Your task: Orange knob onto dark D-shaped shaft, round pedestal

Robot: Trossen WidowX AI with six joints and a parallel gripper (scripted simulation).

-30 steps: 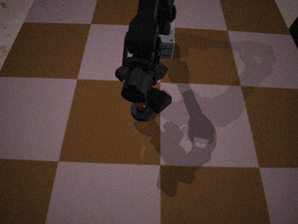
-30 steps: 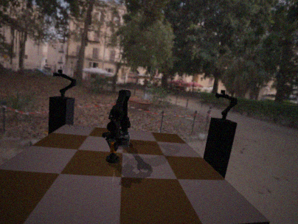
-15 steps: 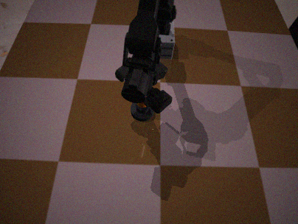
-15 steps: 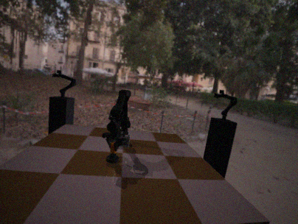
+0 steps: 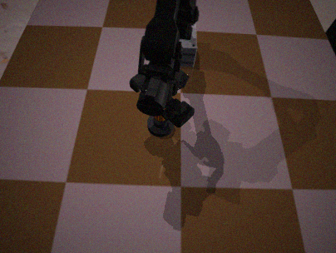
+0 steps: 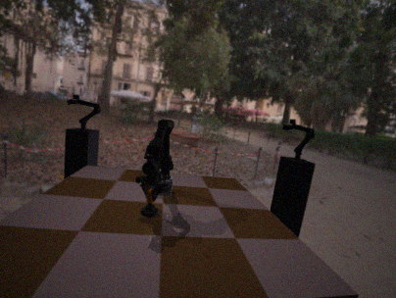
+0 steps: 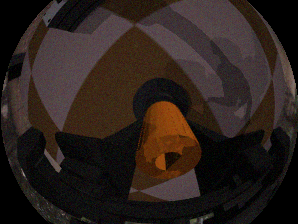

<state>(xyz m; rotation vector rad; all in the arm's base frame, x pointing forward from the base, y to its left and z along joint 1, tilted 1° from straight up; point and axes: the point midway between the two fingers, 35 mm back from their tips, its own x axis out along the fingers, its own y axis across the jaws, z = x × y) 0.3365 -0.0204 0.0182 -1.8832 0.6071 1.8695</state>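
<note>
My gripper tip is now 20 mm below the orange knob. From my gripper tip the other things lie so: dark round pedestal (40 mm below).
</note>
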